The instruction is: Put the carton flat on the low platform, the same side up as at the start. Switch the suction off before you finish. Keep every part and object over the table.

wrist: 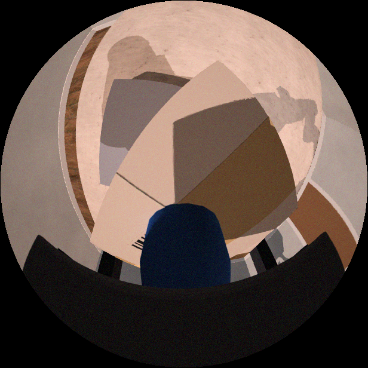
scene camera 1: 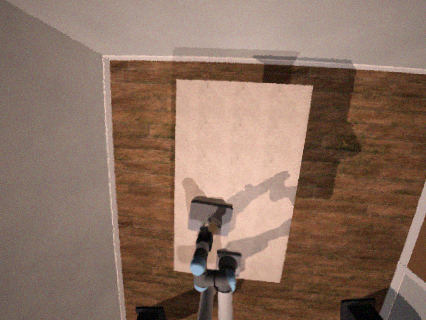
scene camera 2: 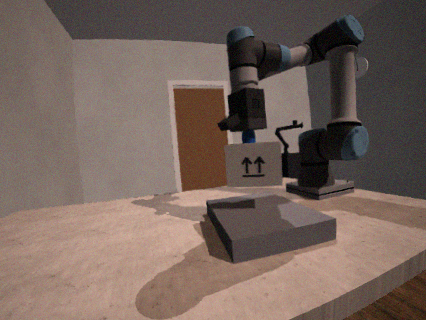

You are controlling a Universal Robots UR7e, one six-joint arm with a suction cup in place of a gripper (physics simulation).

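Where they show: hand, tool point: (scene camera 2: 249, 147); arm's base, link origin: (scene camera 1: 227, 263) (scene camera 2: 315, 183).
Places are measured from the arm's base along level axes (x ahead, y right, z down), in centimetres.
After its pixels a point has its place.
Note:
The carton (scene camera 2: 253, 164) @(x 44.0, y -11.9, z -13.3 cm) (wrist: 145, 165) hangs level from my blue suction cup (scene camera 2: 248, 136) (wrist: 185, 245), the two arrows on its side pointing up. The cup touches its upper face; my gripper is shut on the carton. The low grey platform (scene camera 2: 272, 225) @(x 46.9, y -20.5, z -0.7 cm) (scene camera 1: 199, 212) @(x 48.0, y -15.7, z -0.6 cm) (wrist: 131, 107) lies flat on the table. In the scene camera 2 view there is a gap between the carton's underside and the level of the platform top. In the wrist view the carton covers part of the platform. From above, the arm partly hides the carton, which I cannot make out clearly.
The pale table (scene camera 1: 240, 130) @(x 104.8, y 22.2, z 4.2 cm) (scene camera 2: 100, 240) @(x 82.1, y 7.6, z 4.1 cm) extends around the platform. The arm's base (scene camera 2: 320, 189) @(x 8.2, y -7.4, z 0.2 cm) stands on the table behind and right of the platform in the scene camera 2 view. Shadows of the arm fall across platform and table. A brown door (scene camera 2: 202, 140) is in the wall beyond.

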